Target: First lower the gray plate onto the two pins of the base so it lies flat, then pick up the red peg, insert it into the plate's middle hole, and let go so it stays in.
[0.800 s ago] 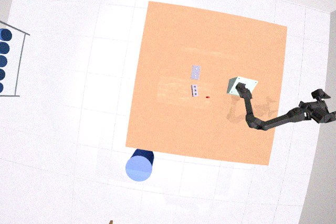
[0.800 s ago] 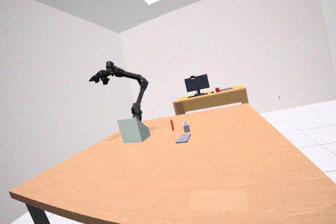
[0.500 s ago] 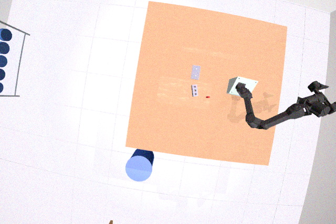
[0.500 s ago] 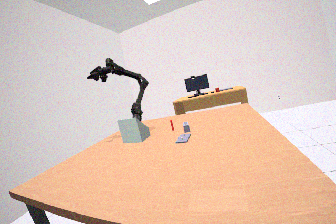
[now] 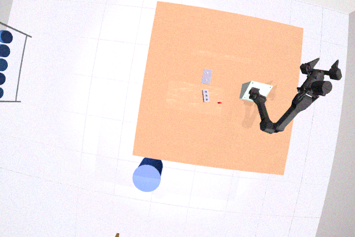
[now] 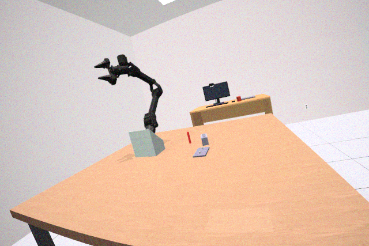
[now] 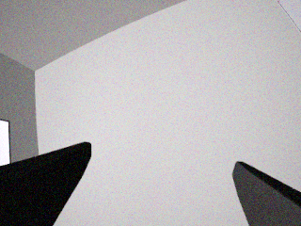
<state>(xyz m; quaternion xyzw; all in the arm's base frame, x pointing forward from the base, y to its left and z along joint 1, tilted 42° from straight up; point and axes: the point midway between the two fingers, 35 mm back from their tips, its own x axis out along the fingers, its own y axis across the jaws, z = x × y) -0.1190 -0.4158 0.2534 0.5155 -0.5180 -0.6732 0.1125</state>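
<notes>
Now: gripper tip 480 mm short of the gray plate, 280 mm to the right of it and 550 mm above it. Round my gripper tip: red peg (360 mm ahead, 310 mm to the left, 550 mm below).
</notes>
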